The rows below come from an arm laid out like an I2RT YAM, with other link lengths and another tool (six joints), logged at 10 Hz.
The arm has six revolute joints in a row. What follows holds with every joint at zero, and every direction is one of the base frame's. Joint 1 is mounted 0.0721 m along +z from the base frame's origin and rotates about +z. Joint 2 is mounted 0.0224 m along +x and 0.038 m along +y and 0.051 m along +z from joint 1 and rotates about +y. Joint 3 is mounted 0.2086 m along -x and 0.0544 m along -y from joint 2 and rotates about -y. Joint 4 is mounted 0.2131 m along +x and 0.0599 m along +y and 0.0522 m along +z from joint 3 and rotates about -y. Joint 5 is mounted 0.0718 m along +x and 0.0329 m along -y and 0.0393 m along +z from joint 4 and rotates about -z. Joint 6 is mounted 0.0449 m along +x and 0.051 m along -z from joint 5 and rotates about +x. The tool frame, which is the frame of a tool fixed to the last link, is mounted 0.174 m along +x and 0.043 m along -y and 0.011 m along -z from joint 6; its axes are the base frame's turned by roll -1.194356, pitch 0.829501 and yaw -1.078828 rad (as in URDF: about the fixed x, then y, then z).
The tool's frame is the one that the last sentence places.
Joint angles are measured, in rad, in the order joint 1, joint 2, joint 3, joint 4, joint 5, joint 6. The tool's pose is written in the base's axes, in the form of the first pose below.
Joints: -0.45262 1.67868 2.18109 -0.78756 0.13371 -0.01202
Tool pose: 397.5 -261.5 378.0 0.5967 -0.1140 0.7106 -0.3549
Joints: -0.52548 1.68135 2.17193 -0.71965 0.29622 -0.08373
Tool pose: 355.3 -316.0 397.4 0.5428 -0.0752 0.7016 -0.4555
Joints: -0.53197 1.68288 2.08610 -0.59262 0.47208 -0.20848
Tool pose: 332.1 -344.5 402.3 0.4712 -0.0734 0.6970 -0.5355
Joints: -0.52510 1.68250 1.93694 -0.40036 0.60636 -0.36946
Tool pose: 324.4 -361.7 395.3 0.3978 -0.0955 0.6930 -0.5937
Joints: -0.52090 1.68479 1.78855 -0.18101 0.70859 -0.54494
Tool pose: 319.5 -372.5 389.3 0.3294 -0.1208 0.6831 -0.6405
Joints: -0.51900 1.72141 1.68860 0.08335 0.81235 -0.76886
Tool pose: 314.5 -381.0 394.6 0.2527 -0.1410 0.6620 -0.6913
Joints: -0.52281 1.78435 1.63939 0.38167 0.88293 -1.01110
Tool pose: 310.4 -385.4 409.8 0.1860 -0.1495 0.6300 -0.7390
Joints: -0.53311 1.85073 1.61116 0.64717 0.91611 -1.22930
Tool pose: 305.4 -387.0 420.3 0.1279 -0.1540 0.6025 -0.7726
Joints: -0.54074 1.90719 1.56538 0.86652 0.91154 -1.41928
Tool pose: 306.3 -385.8 419.2 0.0756 -0.1736 0.5825 -0.7904
